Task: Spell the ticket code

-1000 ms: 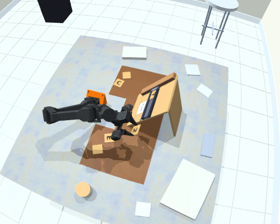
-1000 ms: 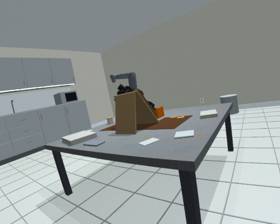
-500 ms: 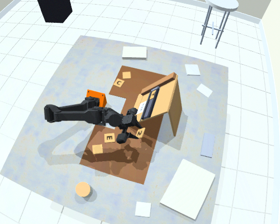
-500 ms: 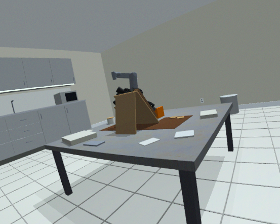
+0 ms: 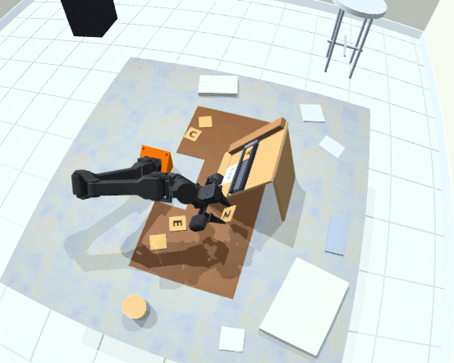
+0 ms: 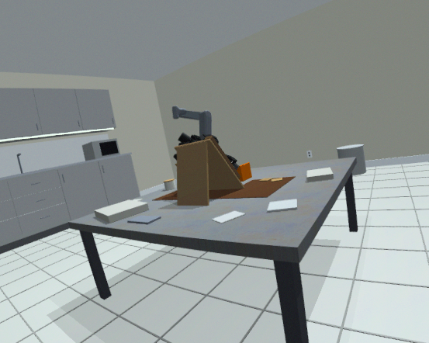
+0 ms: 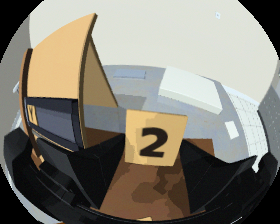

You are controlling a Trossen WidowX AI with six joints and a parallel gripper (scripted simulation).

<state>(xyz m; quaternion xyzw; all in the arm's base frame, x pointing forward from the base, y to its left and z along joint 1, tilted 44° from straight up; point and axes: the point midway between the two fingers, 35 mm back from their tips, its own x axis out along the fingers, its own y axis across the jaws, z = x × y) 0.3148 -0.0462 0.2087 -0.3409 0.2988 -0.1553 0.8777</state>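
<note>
The white ticket is 30 mm behind my gripper tip, 190 mm to the left of it and 80 mm below it. From my gripper tip the other things lie so: grey card (400 mm ahead, 80 mm to the left, 170 mm below); white box (320 mm ahead, 210 mm to the right, 150 mm below); brown mat (130 mm behind, 170 mm to the left, 170 mm below).
</note>
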